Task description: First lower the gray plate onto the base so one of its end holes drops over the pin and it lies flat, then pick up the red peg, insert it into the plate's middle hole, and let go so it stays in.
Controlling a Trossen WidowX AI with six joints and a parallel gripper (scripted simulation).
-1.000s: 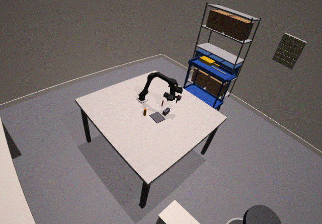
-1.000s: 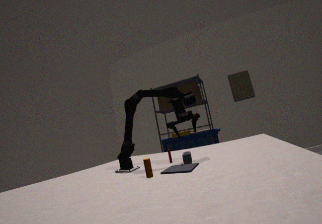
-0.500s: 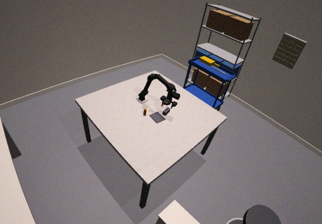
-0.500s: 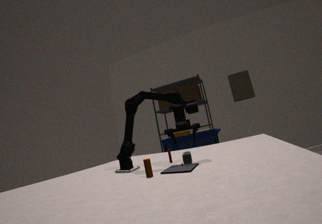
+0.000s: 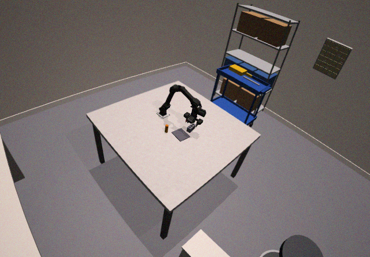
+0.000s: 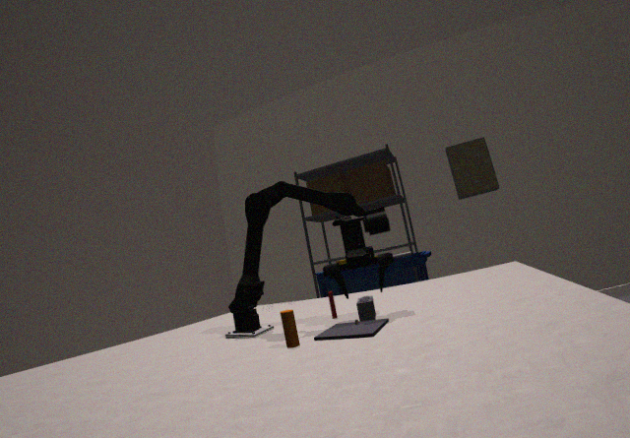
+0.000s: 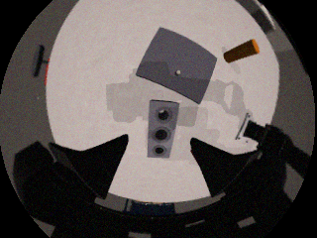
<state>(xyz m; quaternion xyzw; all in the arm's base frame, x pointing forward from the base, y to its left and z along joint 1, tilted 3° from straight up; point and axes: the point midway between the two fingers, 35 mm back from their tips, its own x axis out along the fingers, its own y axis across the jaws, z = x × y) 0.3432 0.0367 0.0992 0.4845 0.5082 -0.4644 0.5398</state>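
The gray plate is 20 mm below my gripper tip. Also, from my gripper tip: dark base 120 mm to the right, 50 mm below, 20 mm behind; red peg 110 mm behind, 60 mm to the left, 20 mm below; orange cylinder 200 mm to the right, 140 mm behind, 20 mm below.
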